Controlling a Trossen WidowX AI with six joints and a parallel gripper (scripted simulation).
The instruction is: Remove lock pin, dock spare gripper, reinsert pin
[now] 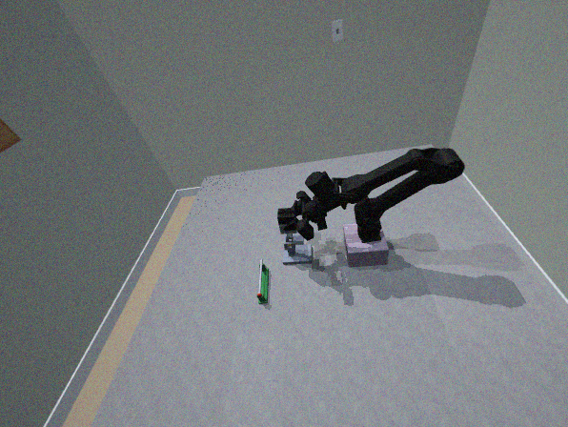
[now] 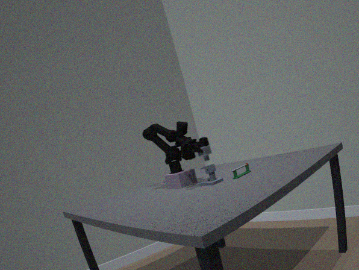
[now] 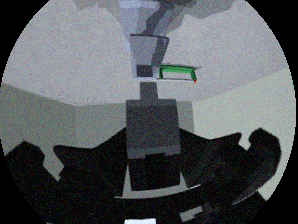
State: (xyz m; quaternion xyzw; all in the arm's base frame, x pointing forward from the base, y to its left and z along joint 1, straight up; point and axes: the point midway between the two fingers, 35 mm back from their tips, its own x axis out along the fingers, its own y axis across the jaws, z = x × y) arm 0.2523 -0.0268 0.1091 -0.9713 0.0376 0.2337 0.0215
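The green cradle is 12 cm ahead of my gripper tip, 11 cm to the left of it and 16 cm below it. Also, from my gripper tip: socket: 1 cm behind, 13 cm below; spare gripper: 1 cm behind.
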